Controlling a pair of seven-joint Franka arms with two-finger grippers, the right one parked.
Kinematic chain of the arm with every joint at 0, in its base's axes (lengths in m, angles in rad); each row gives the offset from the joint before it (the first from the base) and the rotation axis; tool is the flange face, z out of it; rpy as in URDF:
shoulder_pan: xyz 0 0 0.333 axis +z
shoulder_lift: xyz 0 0 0 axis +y
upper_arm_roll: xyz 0 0 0.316 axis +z
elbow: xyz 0.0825 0 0 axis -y
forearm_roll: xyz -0.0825 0 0.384 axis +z
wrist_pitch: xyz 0 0 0 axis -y
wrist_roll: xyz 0.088 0 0 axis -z
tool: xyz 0 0 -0.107 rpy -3.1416 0 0
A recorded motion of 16 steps. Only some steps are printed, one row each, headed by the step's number.
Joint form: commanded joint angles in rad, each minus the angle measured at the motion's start. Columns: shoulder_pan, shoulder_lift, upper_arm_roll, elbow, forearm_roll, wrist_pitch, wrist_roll.
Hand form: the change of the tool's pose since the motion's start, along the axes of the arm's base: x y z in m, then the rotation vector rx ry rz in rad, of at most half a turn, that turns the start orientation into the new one. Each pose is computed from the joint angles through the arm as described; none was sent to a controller.
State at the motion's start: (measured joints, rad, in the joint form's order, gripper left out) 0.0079 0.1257 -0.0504 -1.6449 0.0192 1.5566 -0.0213
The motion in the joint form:
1: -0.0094 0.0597 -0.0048 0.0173 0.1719 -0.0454 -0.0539
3: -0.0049 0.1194 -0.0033 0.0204 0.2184 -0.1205 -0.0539
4: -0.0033 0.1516 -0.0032 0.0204 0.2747 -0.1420 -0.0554
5: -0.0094 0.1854 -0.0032 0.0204 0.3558 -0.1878 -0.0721
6: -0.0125 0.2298 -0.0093 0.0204 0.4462 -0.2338 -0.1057
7: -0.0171 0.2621 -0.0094 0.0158 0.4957 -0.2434 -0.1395
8: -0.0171 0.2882 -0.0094 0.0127 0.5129 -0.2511 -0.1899
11: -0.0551 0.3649 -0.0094 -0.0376 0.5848 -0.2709 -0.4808
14: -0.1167 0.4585 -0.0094 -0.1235 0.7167 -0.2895 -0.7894
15: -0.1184 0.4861 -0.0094 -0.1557 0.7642 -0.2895 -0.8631
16: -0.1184 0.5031 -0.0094 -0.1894 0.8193 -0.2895 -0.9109
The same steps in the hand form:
1: 0.0079 0.0113 -0.0277 0.1824 0.0730 0.0046
3: 0.0075 0.0217 -0.0634 0.2352 0.2008 0.0031
4: 0.0091 0.0297 -0.0813 0.2930 0.2493 -0.0064
5: 0.0078 0.0366 -0.0991 0.3848 0.3158 -0.0114
6: 0.0074 0.0433 -0.1213 0.4930 0.3833 -0.0083
7: 0.0085 0.0464 -0.1394 0.5587 0.4104 -0.0002
8: 0.0084 0.0485 -0.1549 0.5991 0.4280 0.0339
11: -0.0026 0.0354 -0.2132 0.8223 0.4320 0.1915
14: -0.0272 0.0170 -0.2851 1.1324 0.3718 0.2663
15: -0.0368 0.0218 -0.3067 1.2171 0.3515 0.2710
16: -0.0456 0.0278 -0.3220 1.2913 0.3290 0.2536

